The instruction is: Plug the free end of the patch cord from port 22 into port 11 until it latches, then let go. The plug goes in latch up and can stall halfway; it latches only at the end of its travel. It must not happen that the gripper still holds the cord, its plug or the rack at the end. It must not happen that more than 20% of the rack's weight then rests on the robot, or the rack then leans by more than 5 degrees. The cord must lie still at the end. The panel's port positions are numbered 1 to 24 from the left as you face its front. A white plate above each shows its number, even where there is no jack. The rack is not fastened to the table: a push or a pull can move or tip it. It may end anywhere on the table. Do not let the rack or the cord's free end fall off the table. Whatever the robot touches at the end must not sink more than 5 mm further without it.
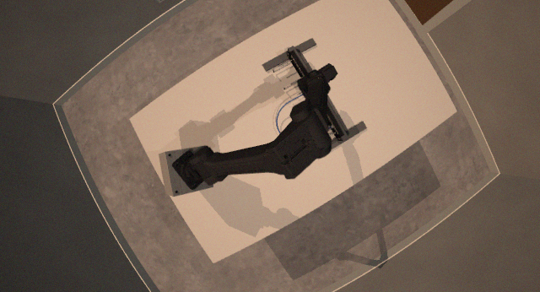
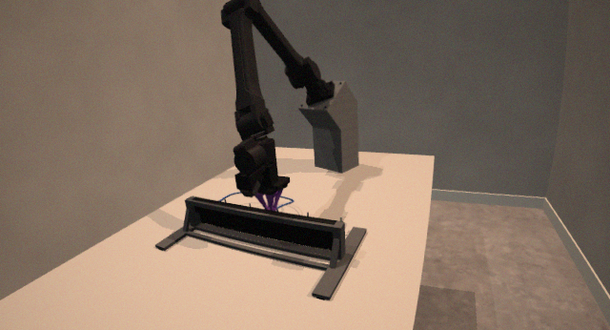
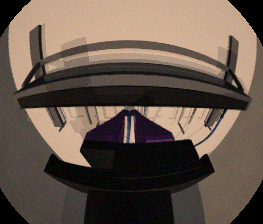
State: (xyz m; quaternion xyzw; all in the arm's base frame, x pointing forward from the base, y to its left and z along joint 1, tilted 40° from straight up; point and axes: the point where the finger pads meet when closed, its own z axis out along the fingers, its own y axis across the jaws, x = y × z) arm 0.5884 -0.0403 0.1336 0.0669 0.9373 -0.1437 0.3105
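Now: hand 20 mm short of the plug and 10 mm to the left of it.
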